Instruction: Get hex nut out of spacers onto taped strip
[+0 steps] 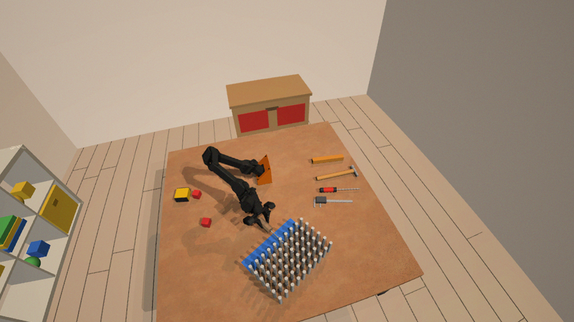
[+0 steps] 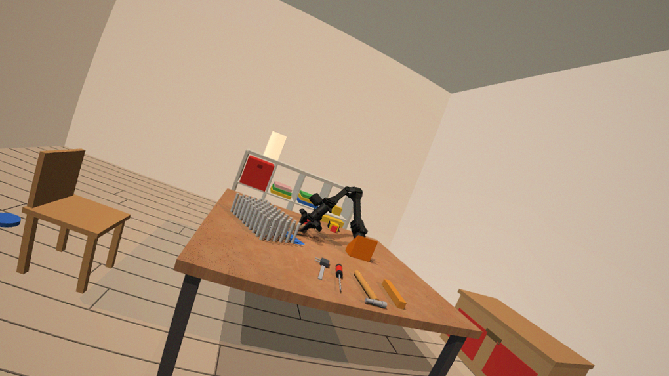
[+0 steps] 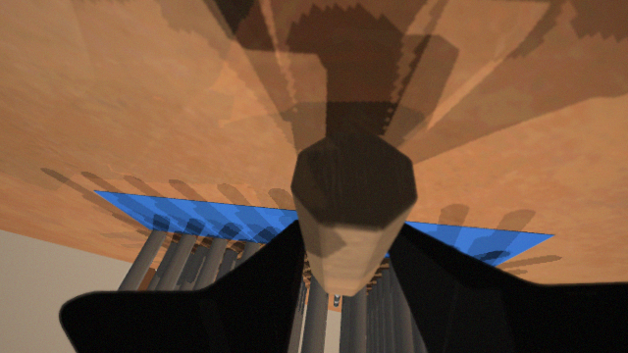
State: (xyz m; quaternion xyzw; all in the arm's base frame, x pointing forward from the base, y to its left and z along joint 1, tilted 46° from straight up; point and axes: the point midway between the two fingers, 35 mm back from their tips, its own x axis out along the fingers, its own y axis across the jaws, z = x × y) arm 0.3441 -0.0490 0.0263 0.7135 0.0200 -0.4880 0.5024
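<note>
Right now the blue taped strip is 100 mm ahead of my gripper tip, 20 mm to the left of it and 30 mm below it. The rest, counted from my gripper tip: yellow block (340 mm behind, 470 mm to the right, 10 mm below); then hook tool (90 mm ahead, 50 mm to the left); then orange bar (400 mm behind, 520 mm to the left, 20 mm below).
</note>
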